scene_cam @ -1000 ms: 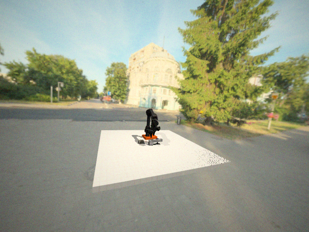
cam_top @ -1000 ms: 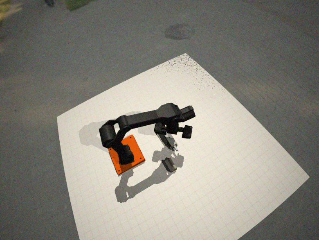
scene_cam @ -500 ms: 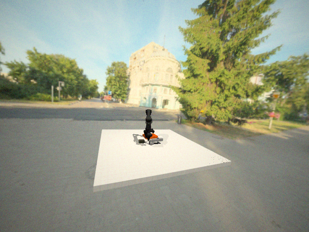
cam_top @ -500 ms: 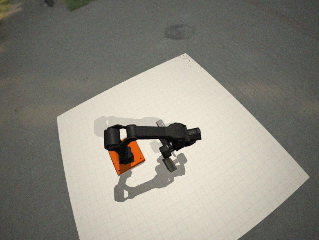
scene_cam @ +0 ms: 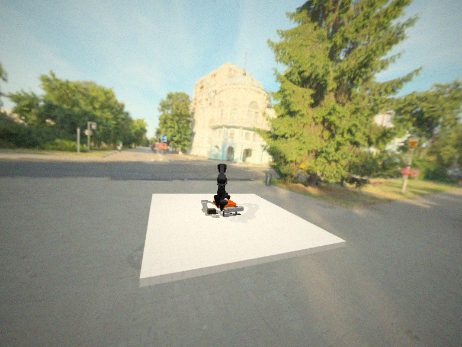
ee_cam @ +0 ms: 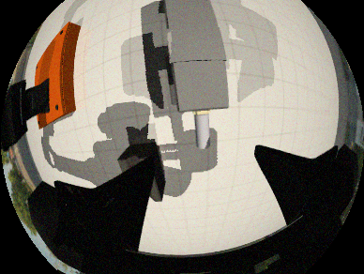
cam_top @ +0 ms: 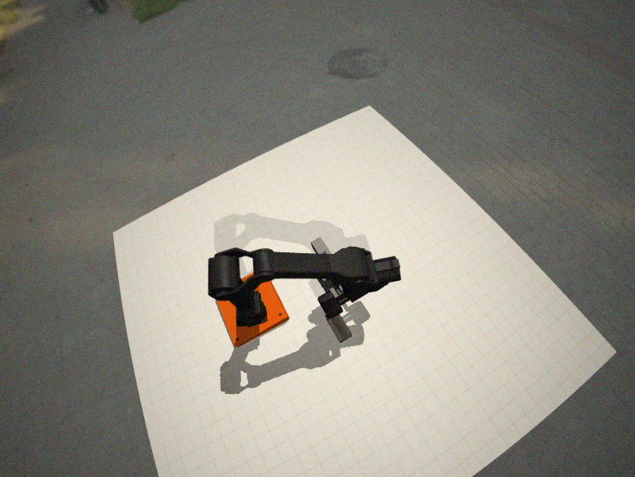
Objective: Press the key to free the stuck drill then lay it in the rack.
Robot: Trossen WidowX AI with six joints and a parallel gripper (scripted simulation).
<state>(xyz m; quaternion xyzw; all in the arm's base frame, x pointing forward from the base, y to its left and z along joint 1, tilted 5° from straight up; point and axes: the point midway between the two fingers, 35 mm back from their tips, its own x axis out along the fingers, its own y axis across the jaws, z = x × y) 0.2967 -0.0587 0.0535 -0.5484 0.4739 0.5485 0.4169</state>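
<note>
The olive drill lies 1 cm behind my gripper tip, 7 cm to the left of it and 1 cm below it. From my gripper tip the other things lie so: long grey block: 3 cm behind, 12 cm to the left, 2 cm below; grey grooved rack: 7 cm behind, 6 cm to the right, 4 cm below; thin upright pin: 3 cm behind, 15 cm to the left, 1 cm below.
</note>
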